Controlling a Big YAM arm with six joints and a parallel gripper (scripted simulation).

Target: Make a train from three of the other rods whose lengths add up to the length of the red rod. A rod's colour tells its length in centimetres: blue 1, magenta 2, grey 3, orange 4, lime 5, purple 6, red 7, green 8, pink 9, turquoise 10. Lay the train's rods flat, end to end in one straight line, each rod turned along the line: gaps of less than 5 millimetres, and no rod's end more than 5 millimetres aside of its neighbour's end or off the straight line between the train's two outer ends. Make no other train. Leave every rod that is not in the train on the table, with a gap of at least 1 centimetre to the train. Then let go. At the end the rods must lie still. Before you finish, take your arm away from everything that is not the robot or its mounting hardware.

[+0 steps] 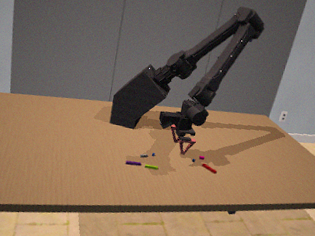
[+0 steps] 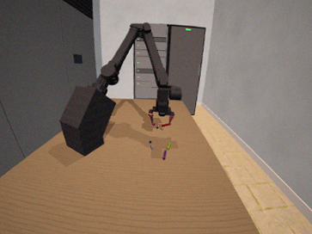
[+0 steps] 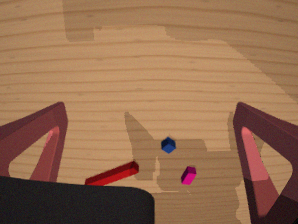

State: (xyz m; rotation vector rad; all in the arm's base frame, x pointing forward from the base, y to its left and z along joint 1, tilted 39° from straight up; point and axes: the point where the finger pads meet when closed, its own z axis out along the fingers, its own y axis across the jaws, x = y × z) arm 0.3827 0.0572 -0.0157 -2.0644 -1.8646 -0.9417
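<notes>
Now: the magenta rod 14 cm to the left of my hand, 8 cm below it and 4 cm behind it. Round my hand: grey rod: 13 cm to the right, 8 cm below, 4 cm behind; then red rod: 14 cm to the left, 8 cm below, 4 cm ahead; then lime rod: 12 cm to the right, 8 cm below, 5 cm ahead.
</notes>
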